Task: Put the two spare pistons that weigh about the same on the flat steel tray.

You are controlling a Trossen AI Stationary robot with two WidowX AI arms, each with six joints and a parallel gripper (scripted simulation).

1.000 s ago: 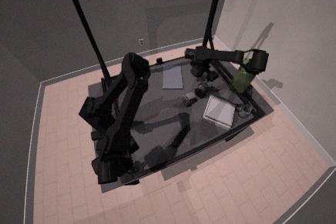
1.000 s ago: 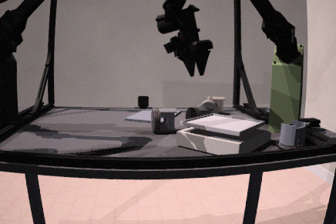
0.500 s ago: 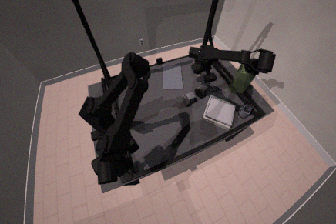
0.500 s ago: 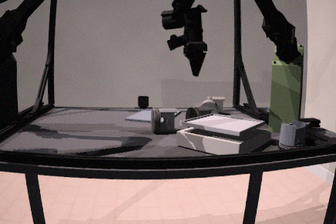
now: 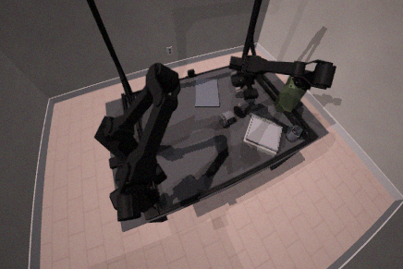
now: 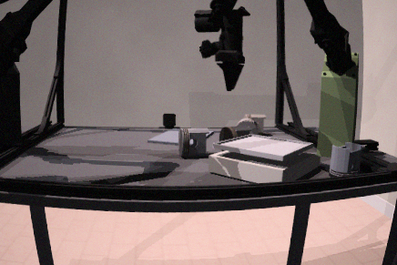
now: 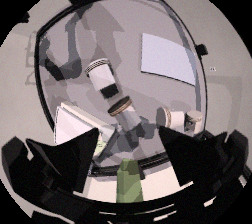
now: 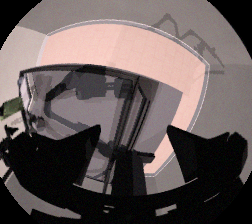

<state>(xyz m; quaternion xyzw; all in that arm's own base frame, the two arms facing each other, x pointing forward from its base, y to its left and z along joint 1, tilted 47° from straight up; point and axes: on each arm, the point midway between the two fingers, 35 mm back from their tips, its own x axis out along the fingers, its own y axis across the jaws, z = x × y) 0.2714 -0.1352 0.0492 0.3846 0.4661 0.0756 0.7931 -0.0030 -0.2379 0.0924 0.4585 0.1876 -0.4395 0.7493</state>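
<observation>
Now: the piston 26 cm behind my left hand, 12 cm to the left of it and 17 cm below it. Also, from my left hand: flat grey steel tray: 21 cm behind, 12 cm to the right, 20 cm below; white scale pan: 20 cm ahead, 5 cm to the left, 15 cm below.
</observation>
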